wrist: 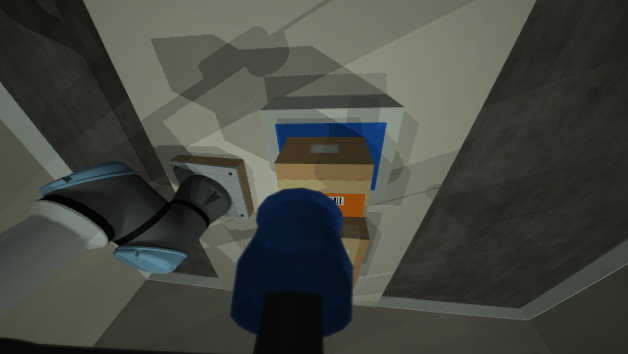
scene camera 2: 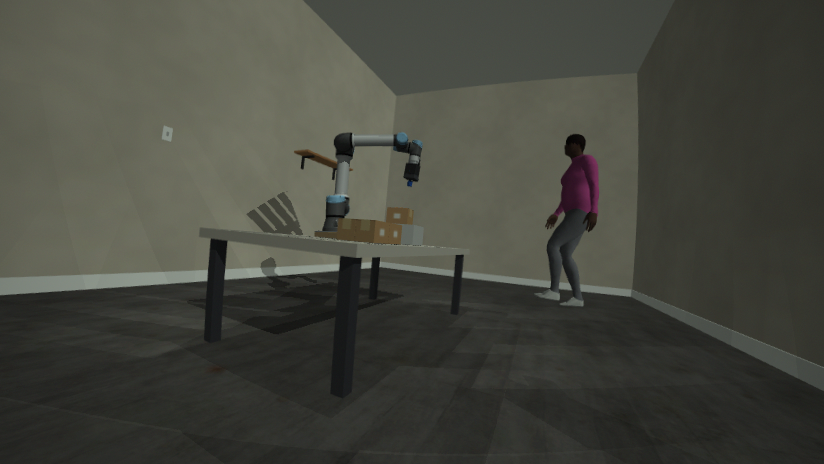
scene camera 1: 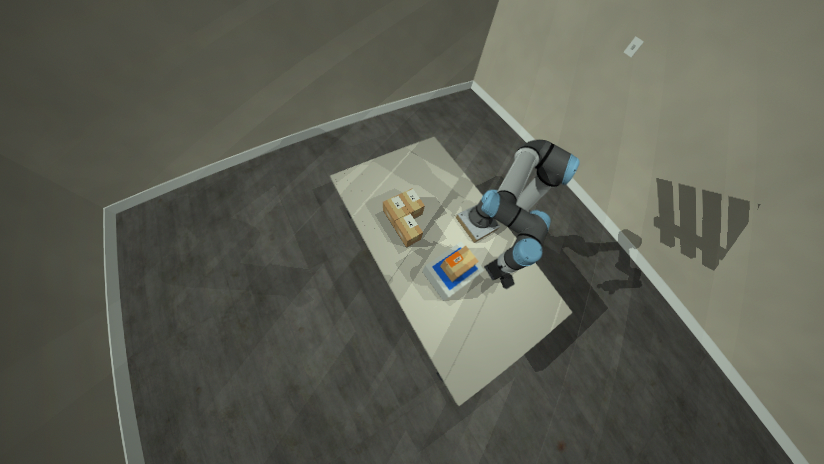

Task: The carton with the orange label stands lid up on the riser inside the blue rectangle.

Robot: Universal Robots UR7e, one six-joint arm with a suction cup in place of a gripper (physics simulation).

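Places are measured from the arm's base along level axes (x ahead, y left, z up), in millimetres.
Where they show: hand, its tool point: [wrist: 299,223] [scene camera 2: 409,185]; arm's base, origin of its link: [wrist: 208,195] [scene camera 2: 334,231] [scene camera 1: 480,217].
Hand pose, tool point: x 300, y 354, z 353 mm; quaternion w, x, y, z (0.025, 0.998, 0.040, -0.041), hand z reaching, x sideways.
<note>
Things, the pixels of their centre, and the offset from my tool point.
- carton with the orange label, middle of its body: [wrist: 324,174] [scene camera 1: 458,263] [scene camera 2: 400,216] dx +25, dy -119, dz -224 mm
- white riser, middle of its body: [wrist: 329,147] [scene camera 1: 452,271] [scene camera 2: 399,234] dx +32, dy -116, dz -335 mm
- blue rectangle, middle of its body: [wrist: 329,160] [scene camera 1: 455,267] dx +32, dy -116, dz -275 mm
The carton with the orange label [scene camera 1: 468,257] [scene camera 2: 397,216] [wrist: 324,171] stands upright on the white riser [scene camera 1: 449,293] [scene camera 2: 412,235] [wrist: 393,131], its taped lid and label facing up. The blue rectangle [scene camera 1: 454,283] [wrist: 305,131] shows beside the carton on the riser's top; the carton covers part of its outline. My gripper, a blue suction cup [scene camera 2: 409,183] [wrist: 299,210], is open and holds nothing. It hangs above the carton, with a clear gap in scene camera 2. In the wrist view the cup hides part of the carton's top and label.
Three brown cartons with white labels [scene camera 1: 395,206] [scene camera 1: 413,201] [scene camera 1: 408,229] stand close together on the table [scene camera 1: 490,345] [scene camera 2: 288,240], beyond the riser. The arm's base plate [scene camera 1: 477,229] [wrist: 210,172] is beside the riser. A person [scene camera 2: 578,184] stands beyond the table. A shelf [scene camera 2: 317,158] hangs on the wall.
</note>
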